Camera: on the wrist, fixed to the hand. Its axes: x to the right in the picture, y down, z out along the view.
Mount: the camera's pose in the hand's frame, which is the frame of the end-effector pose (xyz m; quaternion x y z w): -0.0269 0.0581 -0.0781 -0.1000 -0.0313 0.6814 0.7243
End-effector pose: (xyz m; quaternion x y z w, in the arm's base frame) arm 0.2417 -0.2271 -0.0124 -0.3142 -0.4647 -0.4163 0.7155
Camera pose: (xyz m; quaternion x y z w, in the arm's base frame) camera 0.3188 -0.2578 -0.0699 -0.6289 -0.1033 0.1494 0.7560
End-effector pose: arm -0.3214 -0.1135 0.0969 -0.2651 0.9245 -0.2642 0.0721
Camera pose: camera -0.3462 -0.0223 0.1325 0.4225 0.8745 -0.0415 0.2347
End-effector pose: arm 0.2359 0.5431 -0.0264 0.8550 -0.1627 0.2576 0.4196
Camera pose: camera 0.1615 0.5728 0.0351 0.4746 -0.7394 0.4295 0.2088
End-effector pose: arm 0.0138 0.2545 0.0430 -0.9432 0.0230 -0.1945 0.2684
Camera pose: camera -0.0371 0.1700 0.0645 -0.7004 0.6704 0.0738 0.2333
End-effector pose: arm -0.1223 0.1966 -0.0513 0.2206 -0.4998 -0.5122 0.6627
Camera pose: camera -0.0256 0.2256 -0.0478 -0.2631 -0.4819 0.0237 0.8355
